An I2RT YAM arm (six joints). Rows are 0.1 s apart.
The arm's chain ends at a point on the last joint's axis. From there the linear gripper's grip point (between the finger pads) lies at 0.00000 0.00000 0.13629 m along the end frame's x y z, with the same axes.
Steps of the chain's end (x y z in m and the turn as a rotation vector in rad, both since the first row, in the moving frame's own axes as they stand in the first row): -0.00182, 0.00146, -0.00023, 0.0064, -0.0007, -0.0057; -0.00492, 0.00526, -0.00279, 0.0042, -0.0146, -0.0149; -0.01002, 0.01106, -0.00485, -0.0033, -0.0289, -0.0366; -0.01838, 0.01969, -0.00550, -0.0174, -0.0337, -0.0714; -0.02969, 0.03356, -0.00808, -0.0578, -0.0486, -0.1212; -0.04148, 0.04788, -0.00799, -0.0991, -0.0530, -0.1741
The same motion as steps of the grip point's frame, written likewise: -0.00192, 0.00059, -0.00023, 0.0064, -0.0007, -0.0057; -0.00691, 0.00470, -0.00281, 0.0042, -0.0146, -0.0149; -0.01395, 0.01158, -0.00491, -0.0033, -0.0289, -0.0366; -0.02288, 0.02222, -0.00560, -0.0174, -0.0337, -0.0714; -0.03581, 0.04181, -0.00847, -0.0578, -0.0486, -0.1212; -0.04748, 0.06192, -0.00885, -0.0991, -0.0530, -0.1741
